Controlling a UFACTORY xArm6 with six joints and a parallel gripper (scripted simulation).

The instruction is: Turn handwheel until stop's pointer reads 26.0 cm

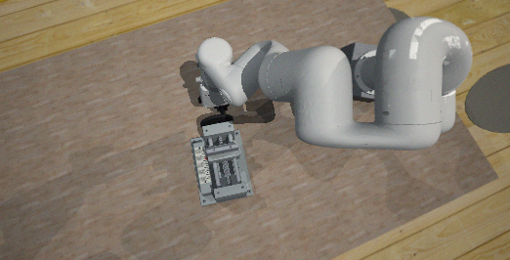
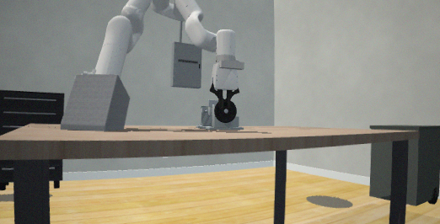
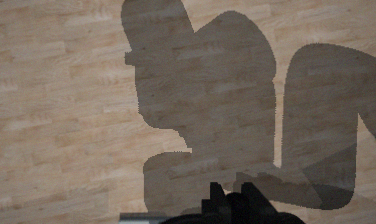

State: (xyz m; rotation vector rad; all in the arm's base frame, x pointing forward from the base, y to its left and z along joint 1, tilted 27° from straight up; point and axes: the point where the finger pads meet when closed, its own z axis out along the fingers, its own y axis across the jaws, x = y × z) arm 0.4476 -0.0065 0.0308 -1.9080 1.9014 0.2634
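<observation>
The handwheel lies 2 cm to the left of my hand and 1 cm below it. The rest, counted from my hand: stop carriage: 14 cm to the left, 3 cm ahead, 1 cm below.
</observation>
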